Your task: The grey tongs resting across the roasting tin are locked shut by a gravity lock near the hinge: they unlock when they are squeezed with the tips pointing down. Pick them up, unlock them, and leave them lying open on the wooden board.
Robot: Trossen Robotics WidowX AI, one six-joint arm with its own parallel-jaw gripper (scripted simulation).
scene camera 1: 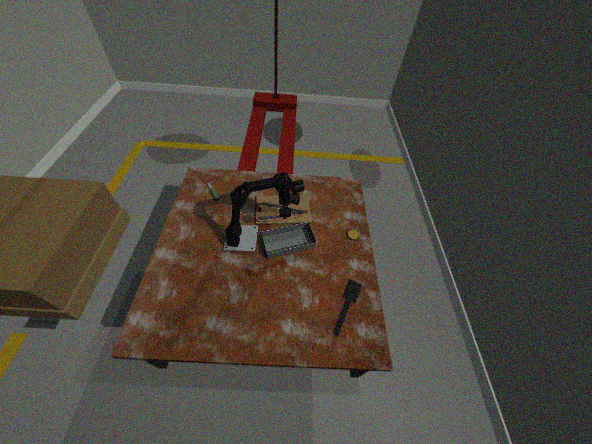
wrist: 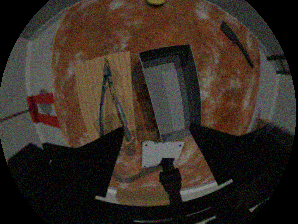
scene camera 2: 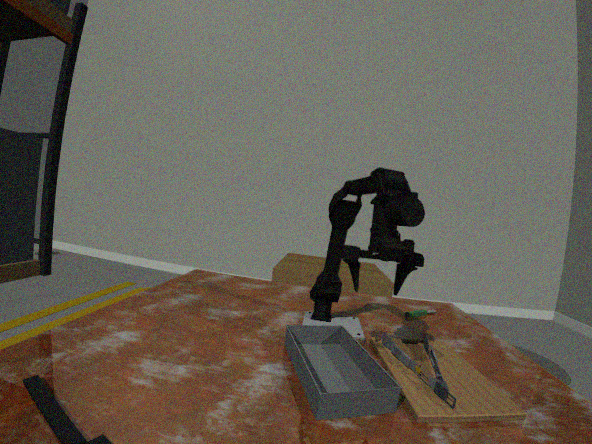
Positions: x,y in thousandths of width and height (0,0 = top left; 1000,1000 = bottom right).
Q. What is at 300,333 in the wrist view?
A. A wooden board.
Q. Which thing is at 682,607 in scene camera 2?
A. My gripper.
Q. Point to a wooden board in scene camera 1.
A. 442,476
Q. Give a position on a wooden board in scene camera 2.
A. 807,900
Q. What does my gripper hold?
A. Nothing.
